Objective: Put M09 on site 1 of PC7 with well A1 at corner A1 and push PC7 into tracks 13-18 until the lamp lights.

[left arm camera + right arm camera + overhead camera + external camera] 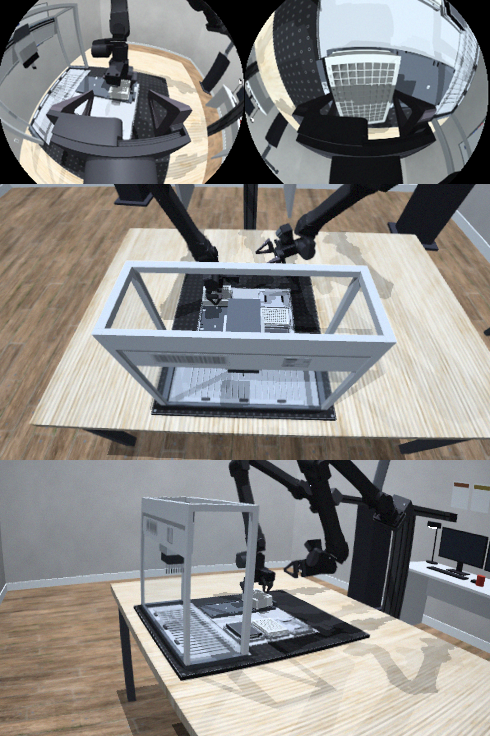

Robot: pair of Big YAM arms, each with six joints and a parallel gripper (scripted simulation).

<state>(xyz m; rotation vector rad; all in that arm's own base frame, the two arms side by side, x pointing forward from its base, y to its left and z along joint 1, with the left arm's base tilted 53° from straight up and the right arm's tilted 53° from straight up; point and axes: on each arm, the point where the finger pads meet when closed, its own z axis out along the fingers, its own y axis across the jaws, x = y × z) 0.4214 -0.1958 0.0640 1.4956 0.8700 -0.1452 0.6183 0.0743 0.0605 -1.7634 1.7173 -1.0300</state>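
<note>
My right hand is 90 mm short of the carrier PC7, 30 mm above it and 10 mm to the right of it. Round my right hand: 96-well plate M06: 270 mm to the left, 60 mm ahead, 20 mm below; then dark plate M60: 280 mm to the left, 170 mm ahead, 20 mm below.
</note>
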